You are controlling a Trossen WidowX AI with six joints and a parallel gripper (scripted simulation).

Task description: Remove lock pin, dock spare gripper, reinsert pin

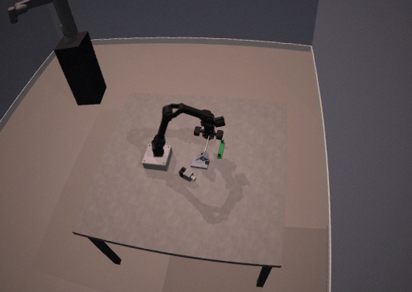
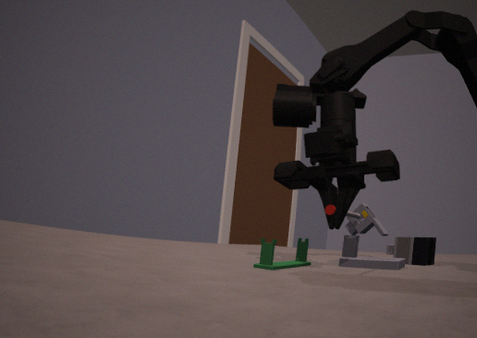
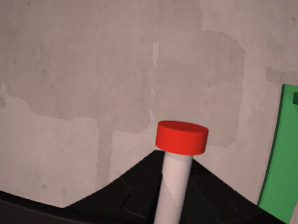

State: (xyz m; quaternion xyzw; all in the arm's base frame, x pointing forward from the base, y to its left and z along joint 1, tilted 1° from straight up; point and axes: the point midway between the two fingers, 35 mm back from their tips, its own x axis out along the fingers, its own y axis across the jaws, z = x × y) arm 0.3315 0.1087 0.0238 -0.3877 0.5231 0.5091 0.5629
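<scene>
The green cradle is 80 mm ahead of my gripper tip, 40 mm to the right of it and 40 mm below it. The rest, counted from my gripper tip: grey mount: 150 mm to the right, 40 mm behind, 10 mm below; then spare gripper: 260 mm to the right, 130 mm behind, 40 mm below.
</scene>
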